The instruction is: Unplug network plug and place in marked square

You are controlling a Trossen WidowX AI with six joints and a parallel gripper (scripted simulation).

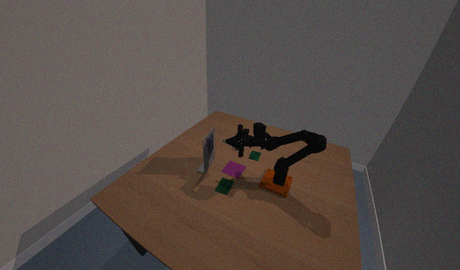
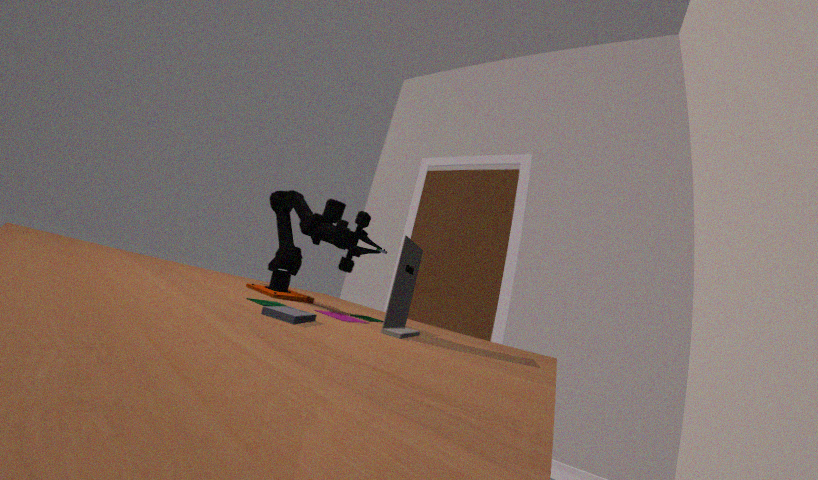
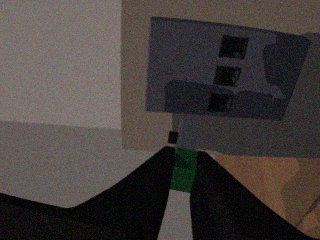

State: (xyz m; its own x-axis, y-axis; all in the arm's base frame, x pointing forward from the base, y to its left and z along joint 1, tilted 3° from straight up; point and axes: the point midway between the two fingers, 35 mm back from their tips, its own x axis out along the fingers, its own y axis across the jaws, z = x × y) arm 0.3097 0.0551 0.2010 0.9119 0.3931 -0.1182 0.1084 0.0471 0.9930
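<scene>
My gripper tip is now 5 cm past the magenta marked square, 3 cm to the left of it and 22 cm above it. Round my gripper tip: network plug (1 cm ahead); then grey upright panel (10 cm ahead, 2 cm to the left, 10 cm below); then flat grey block (2 cm ahead, 27 cm to the right, 21 cm below).
</scene>
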